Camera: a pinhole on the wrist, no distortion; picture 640 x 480 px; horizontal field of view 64.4 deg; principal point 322.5 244.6 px. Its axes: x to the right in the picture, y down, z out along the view. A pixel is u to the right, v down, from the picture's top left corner.
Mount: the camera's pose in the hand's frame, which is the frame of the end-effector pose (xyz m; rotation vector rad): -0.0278 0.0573 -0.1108 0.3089 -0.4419 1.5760
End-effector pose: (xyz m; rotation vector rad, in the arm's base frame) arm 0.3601 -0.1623 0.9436 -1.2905 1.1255 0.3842
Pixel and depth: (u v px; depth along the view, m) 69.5 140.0 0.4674
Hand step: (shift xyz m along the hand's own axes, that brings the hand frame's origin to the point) 0.0476 -0.3624 0.2055
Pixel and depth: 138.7 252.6 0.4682
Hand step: -0.0592 -0.3083 0.2258
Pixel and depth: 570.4 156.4 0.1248
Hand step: -0.0187 0.0544 0.0294
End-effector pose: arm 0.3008 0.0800 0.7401 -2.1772 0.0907 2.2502
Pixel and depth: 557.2 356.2 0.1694
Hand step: -0.0815 0.0483 0.0715
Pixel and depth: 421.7 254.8 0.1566
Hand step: -0.0440 0.0124 0.0415
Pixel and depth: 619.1 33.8 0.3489
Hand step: 0.0796 0.0804 0.3040
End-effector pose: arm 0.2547 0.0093 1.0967 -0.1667 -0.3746 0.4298
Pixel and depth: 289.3 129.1 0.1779
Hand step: 0.0003 -0.0340 0.0450
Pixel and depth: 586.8 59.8 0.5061
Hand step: 0.1040 0.0618 0.4739
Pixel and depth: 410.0 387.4 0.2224
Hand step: -0.1082 -0.0120 0.0979
